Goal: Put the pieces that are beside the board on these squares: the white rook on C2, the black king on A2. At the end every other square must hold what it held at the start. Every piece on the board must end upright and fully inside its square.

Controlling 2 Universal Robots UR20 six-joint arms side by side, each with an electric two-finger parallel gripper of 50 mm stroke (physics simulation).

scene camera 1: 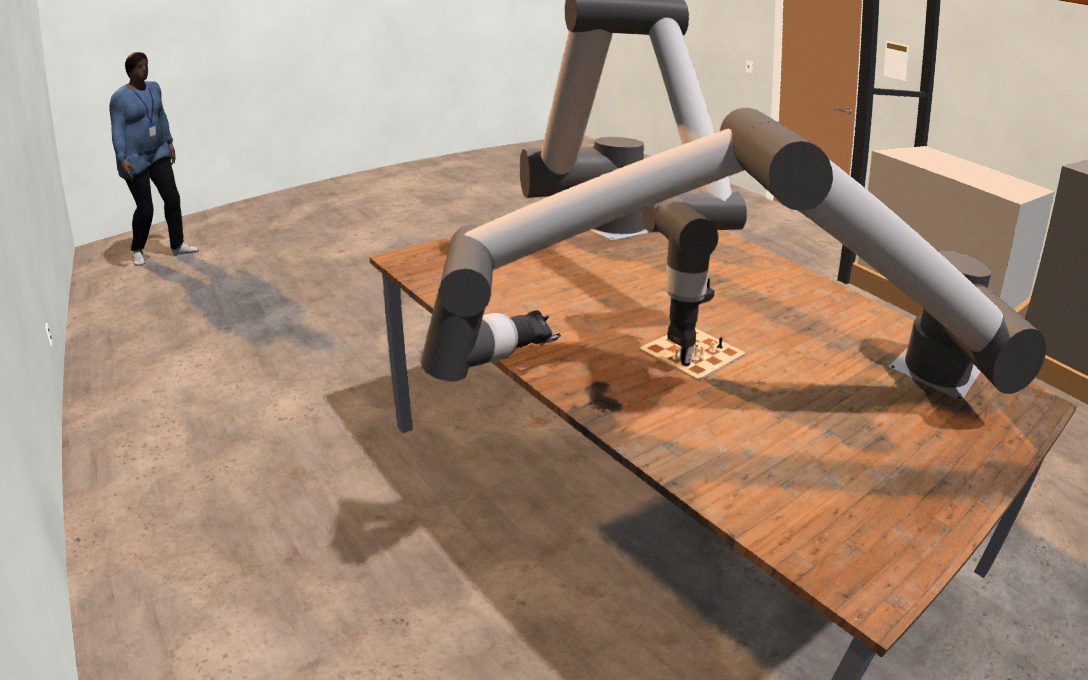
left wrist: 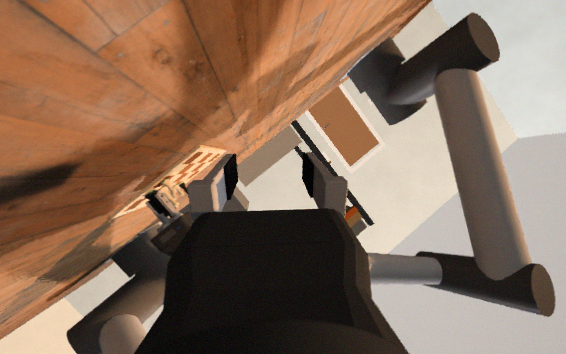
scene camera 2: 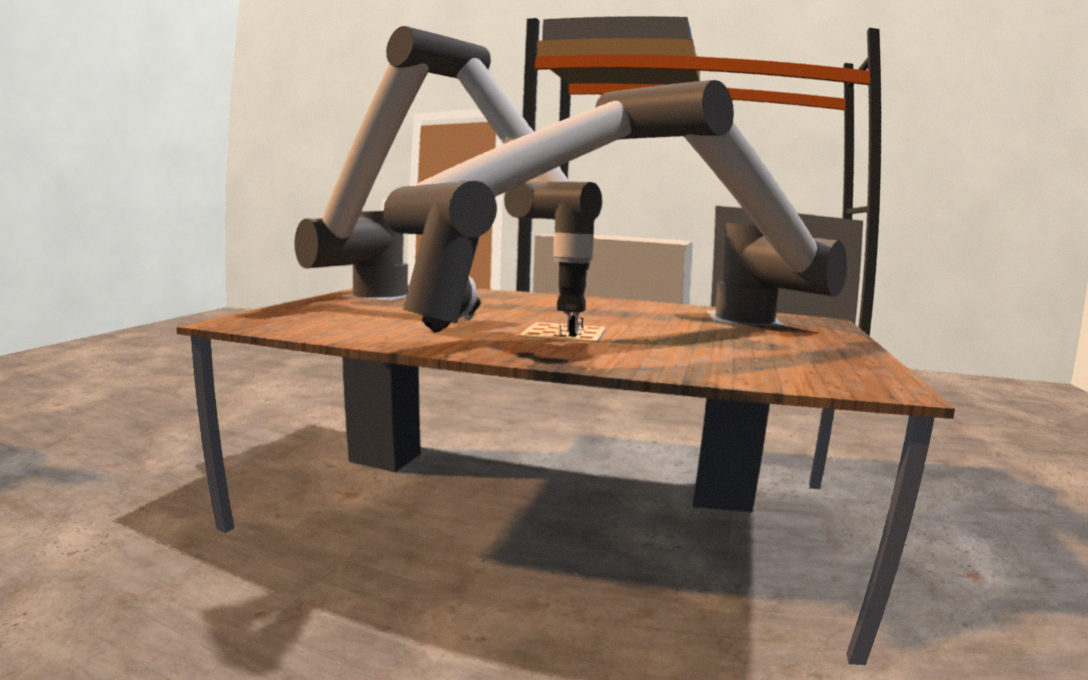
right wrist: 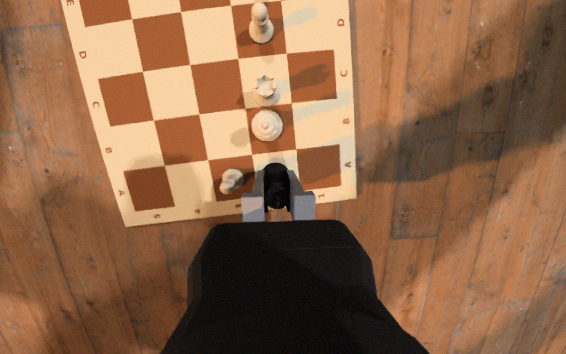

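Seen in the pictures: left gripper, fingertip midpoint: (scene camera 1: 552,327) (left wrist: 270,166); right gripper, fingertip midpoint: (scene camera 1: 685,360) (left wrist: 153,197) (scene camera 2: 572,332) (right wrist: 275,182); left arm's base at its link origin: (scene camera 1: 937,368) (left wrist: 136,239) (scene camera 2: 745,318); right arm's base at its link origin: (scene camera 1: 616,224) (left wrist: 367,56) (scene camera 2: 380,294).
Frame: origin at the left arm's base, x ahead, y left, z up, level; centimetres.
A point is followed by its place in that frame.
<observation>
The black king (right wrist: 276,182) {x 62.1, y -59.5, z 5.3 cm} is held upright between the fingers of my right gripper (right wrist: 275,182) {x 63.1, y -59.6, z 1.8 cm} (scene camera 1: 686,346) {x 63.1, y -59.6, z 1.8 cm}, low at square A2 of the board (right wrist: 187,186) {x 62.5, y -67.4, z 0.6 cm} (scene camera 1: 702,374) {x 63.6, y -53.0, z 0.6 cm} (scene camera 2: 530,331) {x 59.5, y -72.3, z 0.6 cm}. The king's base is hidden in the right wrist view, so I cannot tell whether it touches the square. The white rook (right wrist: 265,90) {x 56.1, y -59.3, z 3.5 cm} stands upright on C2, close to the white piece on B2. My left gripper (left wrist: 270,166) {x 89.2, y -84.0, z 10.9 cm} (scene camera 1: 552,327) {x 89.2, y -84.0, z 10.9 cm} is open and empty, off to the left of the board above the table's front edge in scene camera 1.
A white round-topped piece (right wrist: 266,125) {x 58.5, y -59.6, z 5.9 cm} stands on B2, a white pawn (right wrist: 231,181) {x 62.1, y -63.0, z 2.8 cm} on A3 right beside my right fingers, and a white pawn (right wrist: 261,30) {x 51.7, y -58.9, z 1.8 cm} on D2. A black piece (scene camera 1: 720,343) {x 47.7, y -58.6, z 2.0 cm} stands near the board's far right side. My left arm reaches across in front of the right arm.
</observation>
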